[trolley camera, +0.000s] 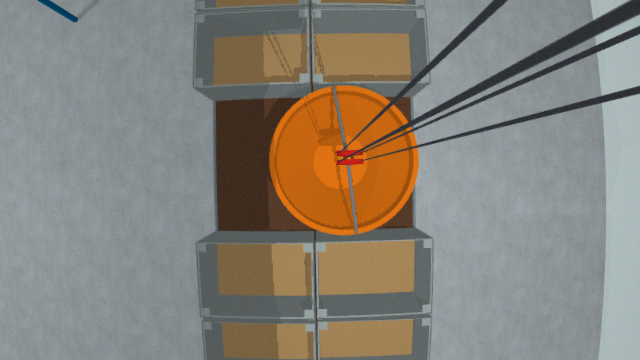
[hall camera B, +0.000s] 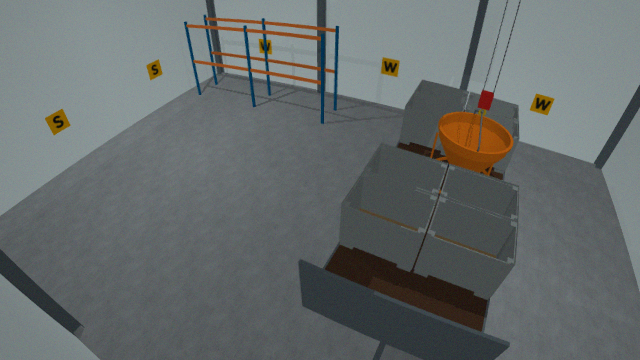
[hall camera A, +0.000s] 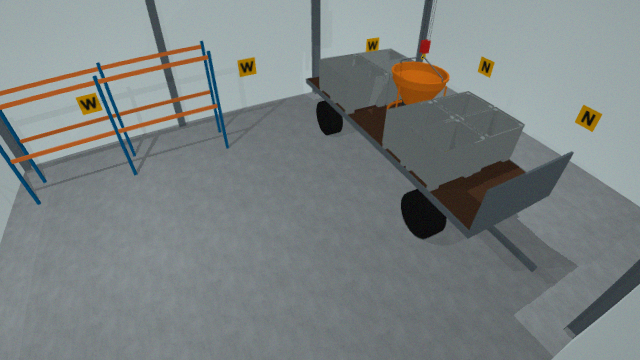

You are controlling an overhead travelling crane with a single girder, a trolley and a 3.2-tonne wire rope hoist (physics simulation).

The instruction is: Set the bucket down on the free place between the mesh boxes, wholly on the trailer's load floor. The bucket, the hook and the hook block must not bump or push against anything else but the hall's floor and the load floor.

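The orange bucket [hall camera A: 417,89] [hall camera B: 470,155] [trolley camera: 297,185] hangs upright by its grey bail in the gap between the mesh boxes [hall camera A: 420,145] [hall camera B: 377,240] [trolley camera: 206,280]. My hook [hall camera A: 423,57] [hall camera B: 481,113] is shut on the bail, under the red hook block [hall camera A: 425,46] [hall camera B: 485,100] [trolley camera: 350,162]. In the trolley view the bucket is right of the load floor's middle; its rim overlaps the upper boxes' near edge and the right edge of the load floor [hall camera A: 367,122] [trolley camera: 240,165]. The near boxes hide most of its foot ring, so contact with the floor cannot be told.
More mesh boxes [hall camera A: 347,82] [hall camera B: 432,112] [trolley camera: 205,55] stand on the trailer's far end. The trailer's grey end board [hall camera A: 525,192] [hall camera B: 390,315] rises at its near end. A blue and orange rack [hall camera A: 115,120] [hall camera B: 249,70] stands by the W wall.
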